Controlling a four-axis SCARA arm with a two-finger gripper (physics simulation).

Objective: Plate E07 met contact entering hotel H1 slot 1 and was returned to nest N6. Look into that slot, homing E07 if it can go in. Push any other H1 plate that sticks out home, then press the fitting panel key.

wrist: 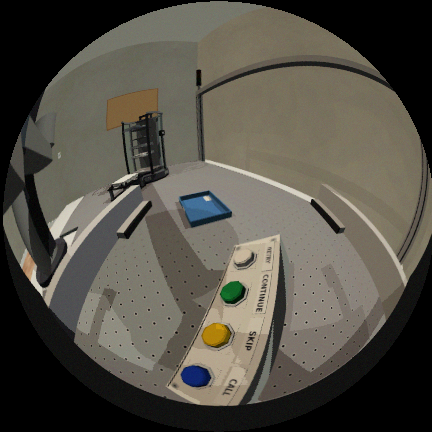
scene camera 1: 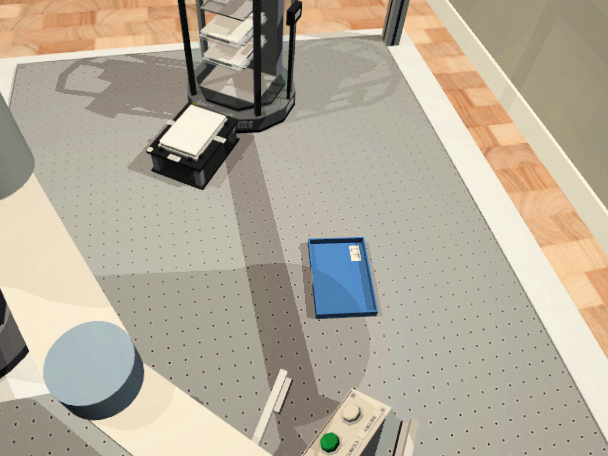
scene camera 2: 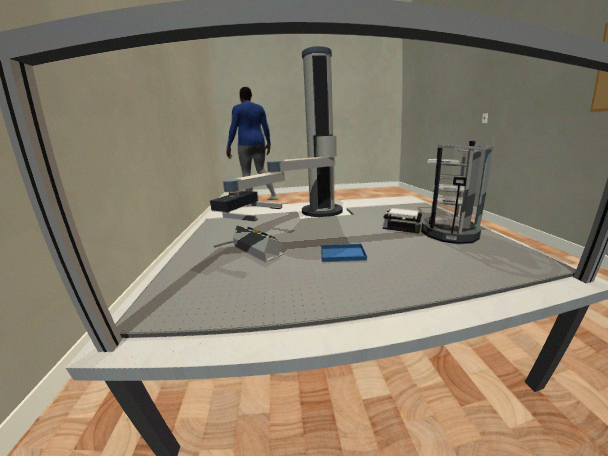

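Where they show: gripper, fingertip midpoint: (wrist: 234, 190) (scene camera 1: 347, 397) (scene camera 2: 269, 211); arm's base, link origin: (wrist: 50, 261) (scene camera 2: 322, 211).
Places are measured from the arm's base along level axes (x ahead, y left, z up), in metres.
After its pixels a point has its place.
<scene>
My gripper (scene camera 2: 254, 211) (wrist: 234, 190) @(x 0.548, y -0.290, z 0.170 m) is open and empty, above the key panel (scene camera 2: 257, 244) @(x 0.593, y -0.343, z 0.065 m) (wrist: 231, 314) @(x 0.513, y -0.339, z 0.077 m). The panel has a white RETRY key (wrist: 244, 258) @(x 0.563, y -0.294, z 0.085 m) (scene camera 1: 351, 412) @(x 0.567, y -0.288, z 0.083 m), a green CONTINUE key (wrist: 233, 292) @(x 0.527, y -0.322, z 0.084 m) (scene camera 1: 329, 442) @(x 0.527, y -0.320, z 0.083 m), a yellow SKIP key (wrist: 216, 335) @(x 0.489, y -0.352, z 0.084 m) and a blue CALL key (wrist: 196, 376) @(x 0.452, y -0.382, z 0.084 m). The hotel rack (scene camera 1: 257, 60) @(x 0.554, y 0.366, z 0.194 m) (scene camera 2: 436, 185) @(x 0.557, y 0.368, z 0.233 m) holds several plates. A high plate (scene camera 2: 444, 161) sticks out past the front post; lower plates (scene camera 1: 232, 30) @(x 0.516, y 0.431, z 0.221 m) show inside. A white plate (scene camera 1: 194, 130) @(x 0.415, y 0.305, z 0.087 m) (scene camera 2: 404, 213) @(x 0.431, y 0.305, z 0.085 m) lies on the black nest (scene camera 1: 203, 177) @(x 0.419, y 0.223, z 0.036 m); I cannot read their labels.
A blue tray (scene camera 1: 340, 287) @(x 0.625, y -0.060, z 0.015 m) (scene camera 2: 343, 253) @(x 0.629, y -0.037, z 0.015 m) (wrist: 205, 207) @(x 0.639, y -0.049, z 0.015 m) with a small white label lies on the perforated deck between the panel and the rack. The arm's column (scene camera 2: 322, 100) @(x 0.077, y 0.007, z 0.623 m) stands at the back in scene camera 2. A person (scene camera 2: 250, 125) is behind the table.
</scene>
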